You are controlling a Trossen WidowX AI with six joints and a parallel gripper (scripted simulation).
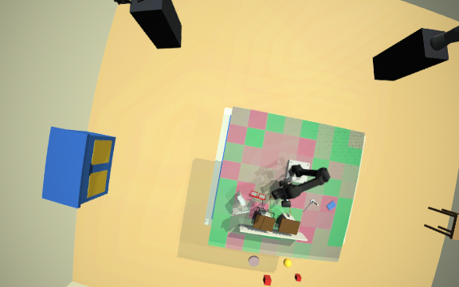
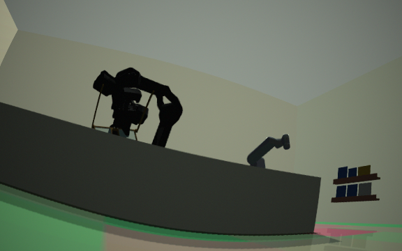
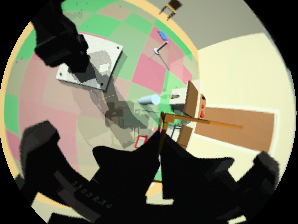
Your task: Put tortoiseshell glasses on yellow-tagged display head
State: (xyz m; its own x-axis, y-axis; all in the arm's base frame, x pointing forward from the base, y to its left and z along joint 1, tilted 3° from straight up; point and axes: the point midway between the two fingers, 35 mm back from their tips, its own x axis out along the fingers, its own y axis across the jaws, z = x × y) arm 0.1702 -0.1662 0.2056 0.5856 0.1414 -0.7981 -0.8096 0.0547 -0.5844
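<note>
Now: gripper tip 270 mm short of the display head, 100 mm to the right of it and 130 mm above it. The rest, counted from my gripper tip: blue block: 170 mm ahead, 540 mm to the left, 190 mm below; then white base: 370 mm ahead, 40 mm to the right, 140 mm below.
</note>
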